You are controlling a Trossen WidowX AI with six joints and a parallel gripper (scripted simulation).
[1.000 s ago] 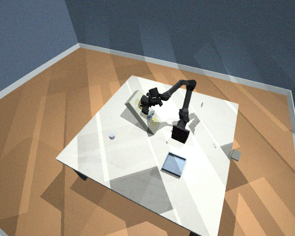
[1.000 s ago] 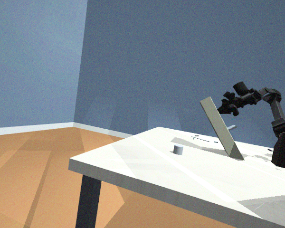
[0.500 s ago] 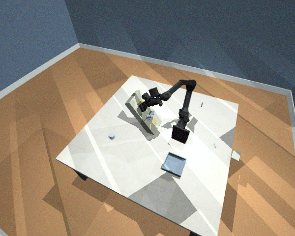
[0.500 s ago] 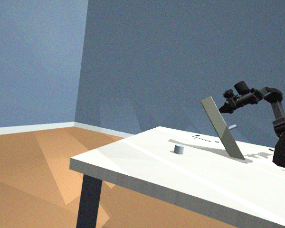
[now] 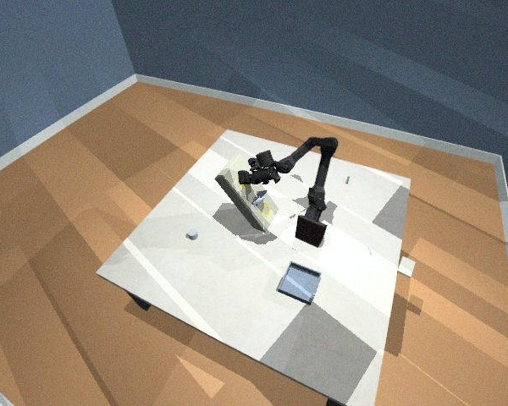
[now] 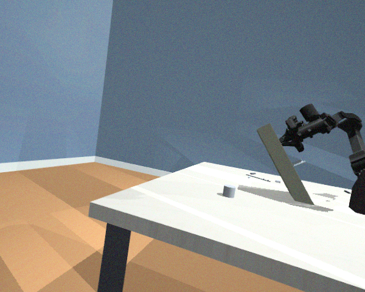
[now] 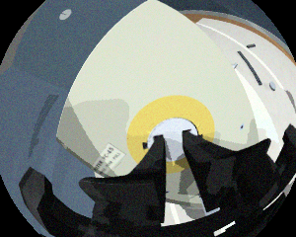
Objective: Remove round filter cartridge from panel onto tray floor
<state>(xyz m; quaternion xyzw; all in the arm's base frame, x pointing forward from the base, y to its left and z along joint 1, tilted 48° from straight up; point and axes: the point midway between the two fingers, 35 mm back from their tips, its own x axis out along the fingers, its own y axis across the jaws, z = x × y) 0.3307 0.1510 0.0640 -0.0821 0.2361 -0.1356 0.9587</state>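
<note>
Now: the service panel 4 cm behind my gripper tip, 1 cm to the right of it and 8 cm below it. Round my gripper tip: blue-grey tray 47 cm behind, 21 cm to the left, 22 cm below; then round pale grey filter cartridge 1 cm ahead, 1 cm below.
</note>
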